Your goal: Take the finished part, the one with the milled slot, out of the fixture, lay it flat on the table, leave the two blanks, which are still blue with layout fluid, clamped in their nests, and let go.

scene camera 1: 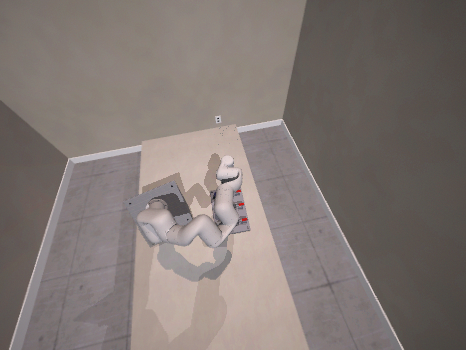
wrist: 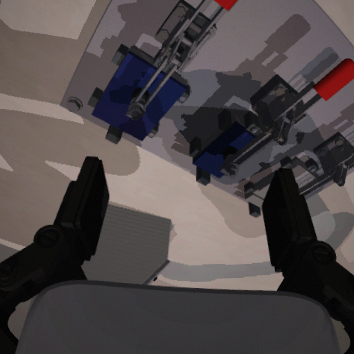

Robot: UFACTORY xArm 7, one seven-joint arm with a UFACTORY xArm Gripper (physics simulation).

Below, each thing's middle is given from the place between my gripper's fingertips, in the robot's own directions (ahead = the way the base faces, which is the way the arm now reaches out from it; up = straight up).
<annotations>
The fixture plate (wrist: 245, 51) lies 16 cm below my hand, 8 cm to the right of it and 4 cm behind it. From my hand the other things lie so: finished part (wrist: 302, 175) (18 cm to the right, 14 cm below, 11 cm behind).
</annotations>
